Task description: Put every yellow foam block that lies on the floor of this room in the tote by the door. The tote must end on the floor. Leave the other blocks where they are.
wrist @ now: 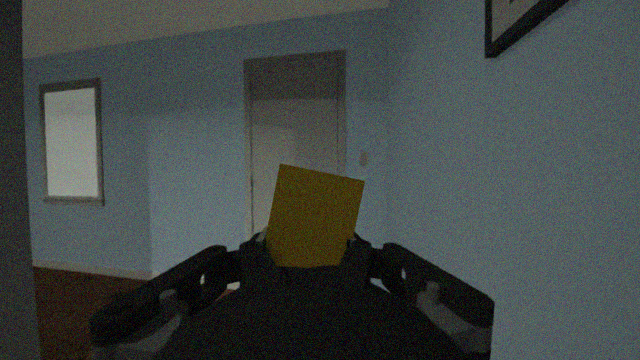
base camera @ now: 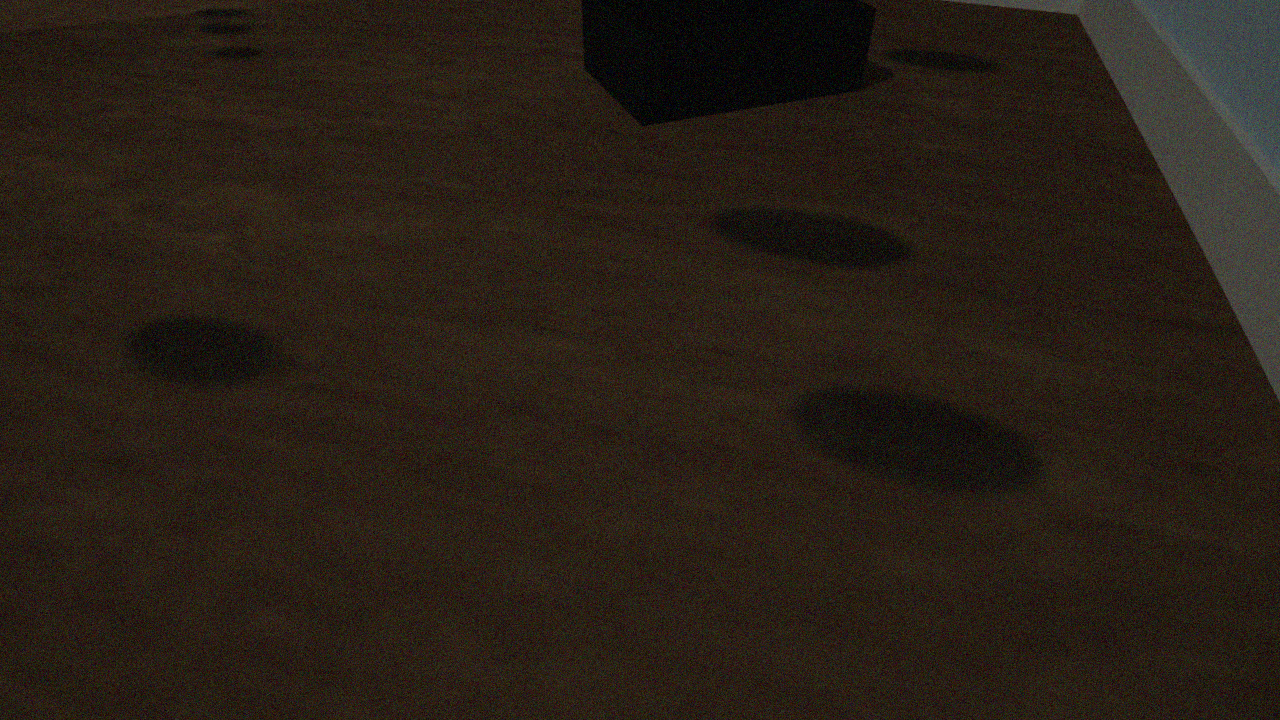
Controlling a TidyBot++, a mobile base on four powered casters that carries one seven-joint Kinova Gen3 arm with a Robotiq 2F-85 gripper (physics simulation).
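Places are measured from the arm's base along level axes (x right, y back, z down), in metres.
Pixels of known places: gripper, fingertip midpoint: (wrist: 306, 237).
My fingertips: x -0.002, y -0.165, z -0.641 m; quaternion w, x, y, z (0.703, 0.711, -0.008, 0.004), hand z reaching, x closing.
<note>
For each thing: its top centre in the pictures, then the offset to it from my fingertips. "pt": a spot on its surface instead. Level surfaces: height alone.
- yellow foam block at its top centre: (wrist: 309, 164) dy +0.012, dx +0.003, dz -0.063 m
- room's door at a spot on its surface: (wrist: 295, 135) pt dy -1.428, dx -0.094, dz -0.387 m
- large black box-like object at a spot on its surface: (base camera: 729, 53) pt dy -0.795, dx +0.046, dz +0.969 m
- dark brown floor at its surface level: dz +1.038 m
- picture frame at a spot on its surface: (wrist: 489, 30) pt dy -0.207, dx +0.395, dz -0.366 m
A yellow foam block (wrist: 315, 215) is held between the fingertips of my gripper (wrist: 306, 237) in the wrist view, tilted a little, with its lower part hidden by the gripper. My gripper is shut on it, held up and facing the room's door (wrist: 295, 135). The tote by the door cannot be made out in either view. No yellow block shows on the floor in the base camera view.
A large black box-like object (base camera: 729, 53) stands on the dark brown floor (base camera: 537, 537) at the top of the base camera view. Several dark oval shadows lie on the floor. A blue wall (base camera: 1244, 80) with a pale baseboard (base camera: 1181, 170) runs along the right. A picture frame (wrist: 489, 30) hangs upper right.
</note>
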